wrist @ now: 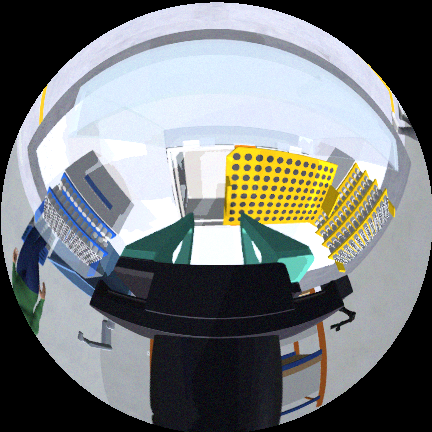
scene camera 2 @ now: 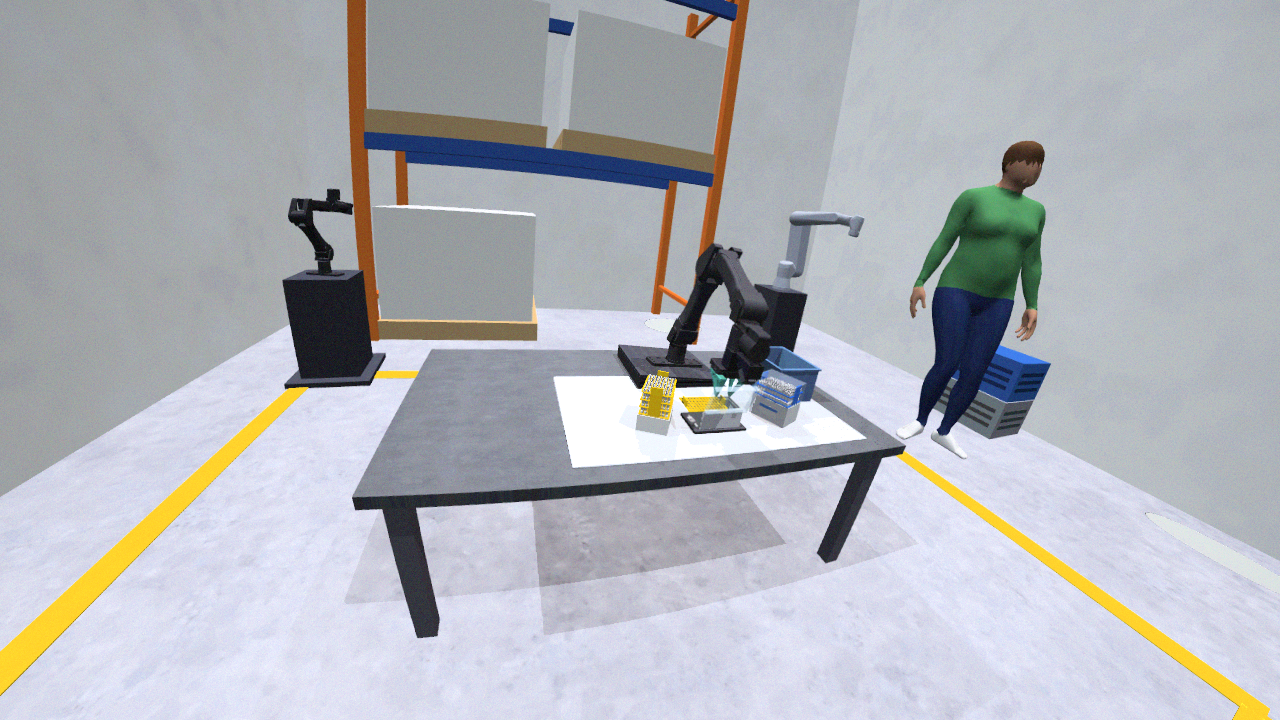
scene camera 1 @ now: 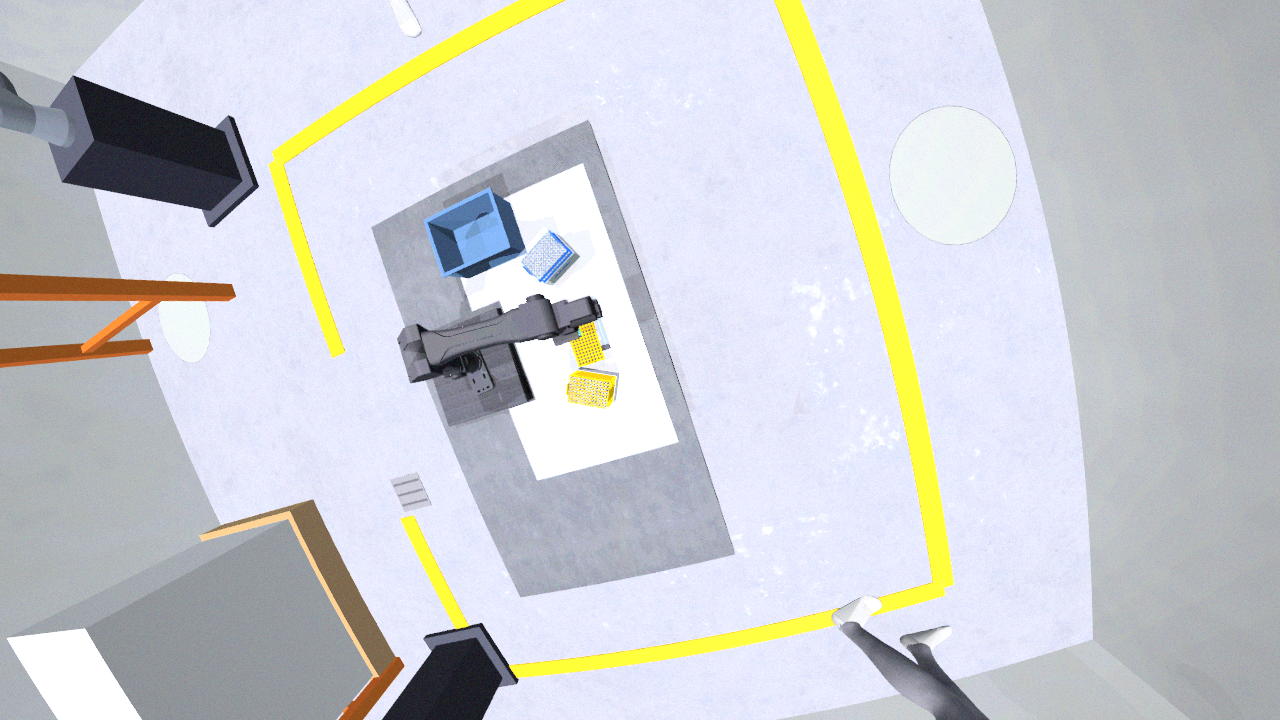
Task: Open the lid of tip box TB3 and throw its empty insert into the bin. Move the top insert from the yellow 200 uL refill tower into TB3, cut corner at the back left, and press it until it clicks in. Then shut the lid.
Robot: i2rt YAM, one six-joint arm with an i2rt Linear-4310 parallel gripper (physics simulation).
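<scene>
The tip box TB3 (scene camera 2: 718,418) (wrist: 205,207) stands on the white mat, with its clear lid (wrist: 200,65) open. A yellow insert with empty holes (scene camera 1: 588,343) (scene camera 2: 704,404) (wrist: 277,187) lies over the box's right part in the wrist view and reaches past its side; the box's left part shows uncovered. My gripper (scene camera 2: 726,386) (wrist: 216,218) has its green fingers parted, with nothing between them, at the near edge of box and insert. In scene camera 1 the arm hides its fingertips. The yellow refill tower (scene camera 1: 590,390) (scene camera 2: 657,404) (wrist: 352,215) holds stacked inserts with tips.
A blue tower (scene camera 1: 547,256) (scene camera 2: 776,400) (wrist: 77,225) stands on the other side of the box. The blue bin (scene camera 1: 508,223) (scene camera 2: 796,382) stands beyond it at the table's end. The white mat (scene camera 2: 595,438) lies on the dark table (scene camera 2: 465,429). A person (scene camera 2: 993,241) stands beyond the table.
</scene>
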